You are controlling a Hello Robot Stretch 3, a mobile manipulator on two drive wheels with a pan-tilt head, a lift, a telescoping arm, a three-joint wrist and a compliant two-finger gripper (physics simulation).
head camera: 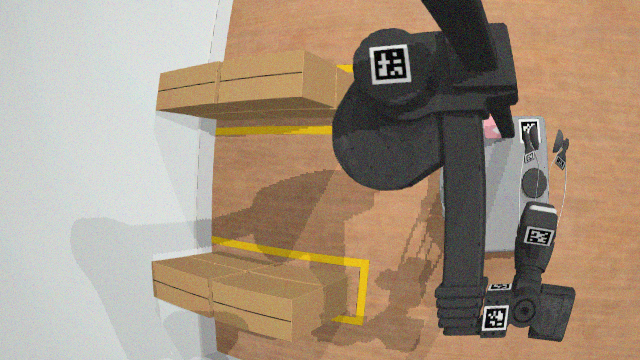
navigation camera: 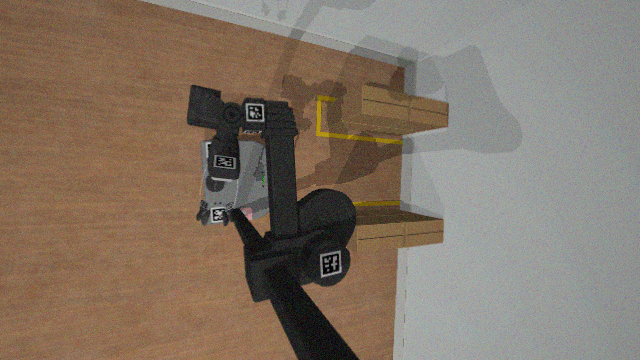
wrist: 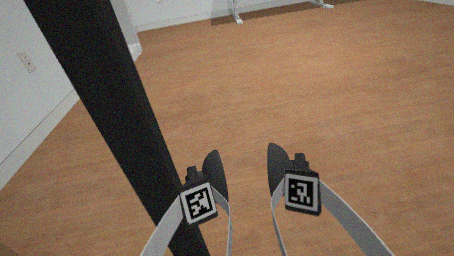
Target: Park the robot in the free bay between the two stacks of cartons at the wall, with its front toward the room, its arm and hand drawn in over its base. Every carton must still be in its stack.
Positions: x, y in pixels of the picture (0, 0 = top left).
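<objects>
Looking at my gripper, I find it in the head camera view and the navigation camera view, and it shows in the wrist view [245, 165] too. On my gripper, [head camera: 531, 138] and [navigation camera: 227, 217] are the same spot.
</objects>
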